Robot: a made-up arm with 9 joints.
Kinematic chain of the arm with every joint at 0, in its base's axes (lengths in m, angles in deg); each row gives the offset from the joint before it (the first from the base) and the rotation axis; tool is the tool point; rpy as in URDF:
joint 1: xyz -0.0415 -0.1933 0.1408 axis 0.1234 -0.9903 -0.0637
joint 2: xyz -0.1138 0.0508 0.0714 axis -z
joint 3: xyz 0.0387 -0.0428 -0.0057 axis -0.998 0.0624 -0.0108
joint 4: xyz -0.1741 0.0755 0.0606 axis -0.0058 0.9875 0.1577
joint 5: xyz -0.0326 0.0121 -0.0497 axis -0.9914 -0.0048 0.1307
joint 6: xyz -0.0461 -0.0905 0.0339 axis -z
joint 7: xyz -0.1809 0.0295 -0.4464 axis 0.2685 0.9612 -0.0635
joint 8: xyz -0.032 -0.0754 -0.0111 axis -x
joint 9: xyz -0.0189 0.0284 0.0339 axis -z
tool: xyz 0.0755 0.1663 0.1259 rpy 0.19 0 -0.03
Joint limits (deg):
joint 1: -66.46..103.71
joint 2: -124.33..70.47
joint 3: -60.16..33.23
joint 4: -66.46..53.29
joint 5: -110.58..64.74
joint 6: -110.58..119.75
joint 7: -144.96..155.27
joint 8: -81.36..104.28
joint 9: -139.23..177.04
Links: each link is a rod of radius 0.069 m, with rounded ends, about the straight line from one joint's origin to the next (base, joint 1, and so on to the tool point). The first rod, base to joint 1, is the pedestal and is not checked.
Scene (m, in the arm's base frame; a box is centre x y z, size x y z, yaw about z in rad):
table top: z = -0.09
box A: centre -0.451 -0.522 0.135 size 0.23 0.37 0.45 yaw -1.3
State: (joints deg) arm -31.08 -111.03 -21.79 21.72 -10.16 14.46 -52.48 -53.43 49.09
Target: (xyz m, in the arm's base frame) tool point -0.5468 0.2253 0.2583
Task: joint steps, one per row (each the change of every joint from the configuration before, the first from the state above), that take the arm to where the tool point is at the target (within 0.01 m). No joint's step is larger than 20 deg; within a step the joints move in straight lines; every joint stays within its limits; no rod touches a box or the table.
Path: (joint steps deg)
1: -5.90 0.00 0.21 5.26 -16.74 5.99 -4.40 7.95 -12.03
2: -5.89 0.00 0.21 5.26 -16.73 5.98 -4.40 7.94 -12.03
3: -5.90 0.00 0.22 5.26 -16.74 5.99 -4.41 7.95 -12.03
4: -5.90 0.00 0.21 5.27 -16.74 5.98 -4.40 7.95 -12.03
5: -5.89 0.00 0.21 5.26 -16.73 5.99 -4.40 7.94 -12.03
6: -5.90 0.00 0.21 5.26 -16.74 5.98 -4.40 7.95 -12.03
7: 1.33 13.96 0.11 -19.25 5.60 -11.42 8.34 -10.67 14.85
8: 1.33 13.96 0.11 -19.25 5.59 -11.42 8.34 -10.67 14.84
9: 1.33 13.95 0.11 -19.24 5.60 -11.42 8.34 -10.68 14.85
10: 1.33 13.96 0.11 -19.25 5.60 -11.42 8.35 -10.67 14.85
11: 1.33 13.95 0.11 -19.25 5.59 -11.42 8.34 -10.67 14.85
12: 12.46 1.20 -9.80 6.85 10.06 5.20 11.02 -7.42 15.35
13: 12.46 1.19 -9.80 6.85 10.05 5.19 11.02 -7.41 15.36
14: 12.46 1.19 -9.80 6.85 10.06 5.20 11.03 -7.42 15.35

